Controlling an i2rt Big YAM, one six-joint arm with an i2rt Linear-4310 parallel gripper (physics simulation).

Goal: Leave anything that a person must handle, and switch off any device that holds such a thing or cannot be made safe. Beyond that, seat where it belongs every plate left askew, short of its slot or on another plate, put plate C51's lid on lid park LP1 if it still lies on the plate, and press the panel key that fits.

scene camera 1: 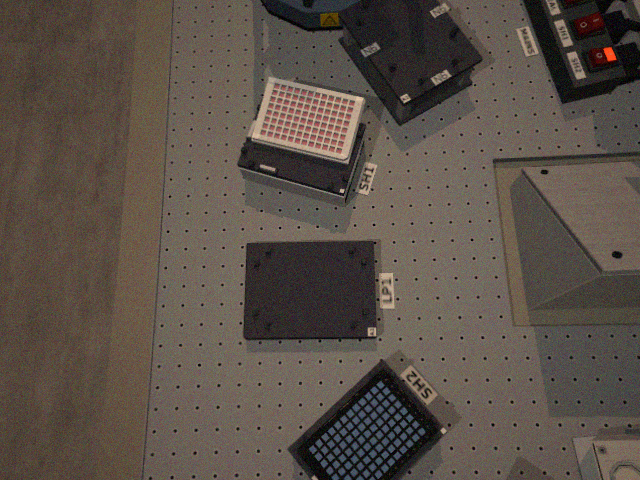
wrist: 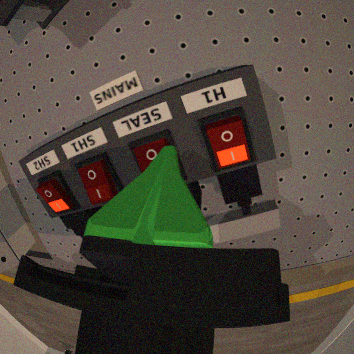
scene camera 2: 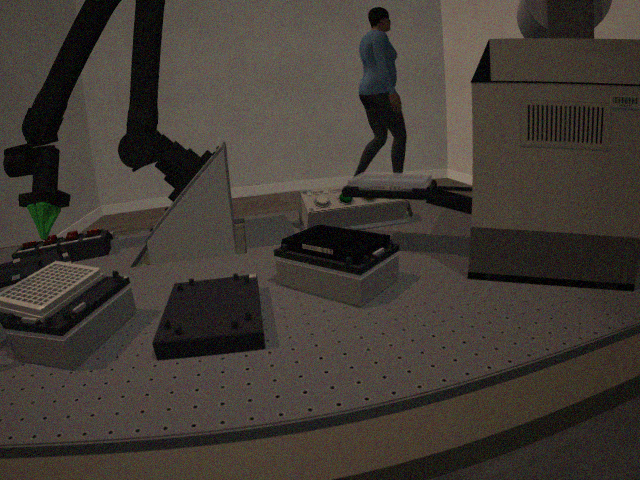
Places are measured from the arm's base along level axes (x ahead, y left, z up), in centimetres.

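Pixels of known places: gripper, fingertip midpoint: (wrist: 169, 152) (scene camera 2: 43, 239); arm's base, origin of the base link: (scene camera 2: 193, 177).
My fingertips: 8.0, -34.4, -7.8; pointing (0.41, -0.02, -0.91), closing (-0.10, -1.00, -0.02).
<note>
Ahead of a thing's pixels: the offset from my fingertips to its top centre, as dx, dy, dz. "pt": to the spot under its first point.
My gripper (scene camera 2: 44, 236) (wrist: 169, 152) is shut and empty, its green tips at the SEAL rocker @(pt +0.0, +1.3, -0.2) (wrist: 150, 151), whose lower part they hide; contact cannot be told. On the mains strip (scene camera 1: 566, 88) (wrist: 192, 120), the SH2 rocker @(-3.5, +10.8, +0.2) (scene camera 1: 602, 56) (wrist: 56, 195) and H1 rocker @(+0.3, -3.7, +0.2) (wrist: 227, 141) glow; the SH1 rocker @(-2.2, +5.9, +0.2) (scene camera 1: 588, 24) (wrist: 97, 181) is dark. A white plate @(+34.0, +20.9, +3.0) (scene camera 1: 310, 118) (scene camera 2: 51, 286) with pink wells sits askew, overhanging shaker SH1 @(pt +35.5, +27.2, +0.4) (scene camera 1: 294, 169) (scene camera 2: 103, 315). A dark plate @(+26.1, +58.8, +1.8) (scene camera 1: 368, 434) (scene camera 2: 336, 241) lies on shaker SH2 @(pt +30.1, +55.8, -2.4) (scene camera 2: 320, 279). Lid park LP1 @(+33.2, +41.7, -1.7) (scene camera 1: 310, 289) (scene camera 2: 214, 304) bears no lid. No C51 label is legible.
A dark stand marked N6 @(+21.2, +8.0, +2.5) (scene camera 1: 413, 56) is beside SH1. A wedge-shaped metal block (scene camera 1: 578, 217) (scene camera 2: 196, 217) stands behind LP1. A panel @(-3.1, +67.9, +3.3) (scene camera 2: 356, 214) with a green key is at the back, near a black arm holding a pale plate @(+14.1, +70.8, +7.7) (scene camera 2: 390, 180). A large box @(pt +36.4, +86.5, +9.7) (scene camera 2: 553, 180) stands right; a person walks behind.
</note>
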